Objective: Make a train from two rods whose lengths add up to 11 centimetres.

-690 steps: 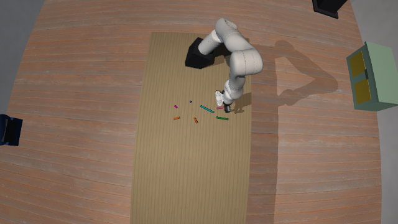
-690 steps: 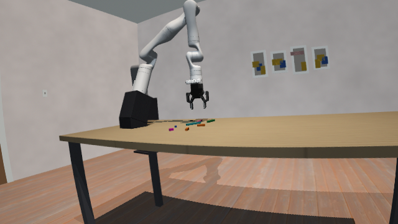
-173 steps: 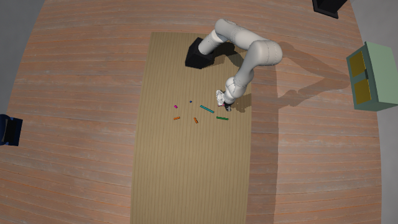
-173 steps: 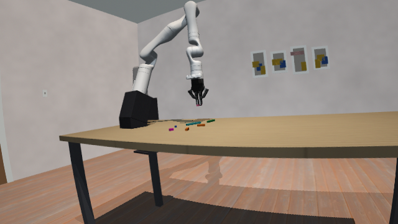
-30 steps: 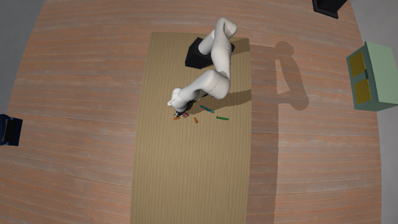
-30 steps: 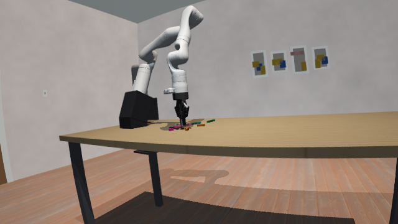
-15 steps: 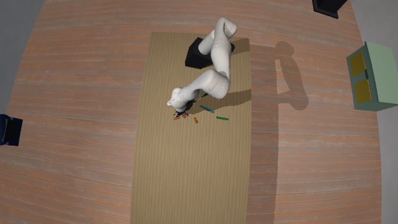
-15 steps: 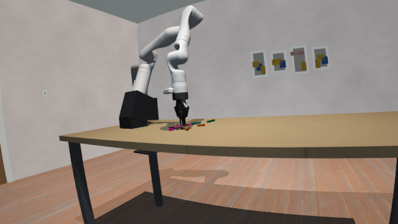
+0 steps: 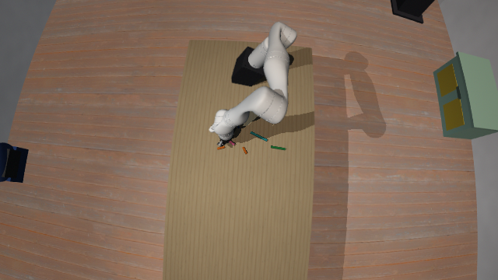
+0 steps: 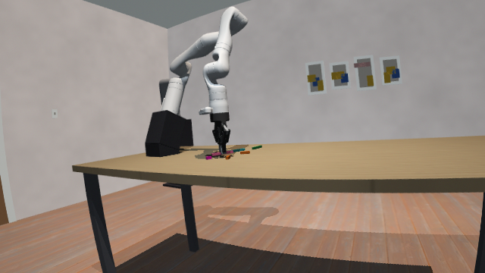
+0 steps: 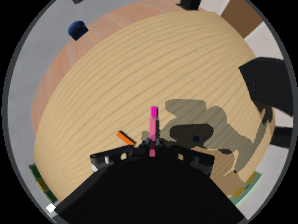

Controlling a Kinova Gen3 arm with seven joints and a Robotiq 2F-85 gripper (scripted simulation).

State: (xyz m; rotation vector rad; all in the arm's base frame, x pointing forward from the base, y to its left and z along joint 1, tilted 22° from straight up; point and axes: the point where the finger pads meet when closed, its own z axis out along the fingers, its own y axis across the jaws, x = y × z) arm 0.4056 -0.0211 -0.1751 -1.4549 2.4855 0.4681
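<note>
My gripper is now 2 cm above the pink rod. Also, from my hand: magenta rod 5 cm to the right, 3 cm below, 3 cm behind; then turquoise rod 16 cm to the left, 5 cm behind, 3 cm below; then blue rod 8 cm behind, 4 cm to the left, 3 cm below.
</note>
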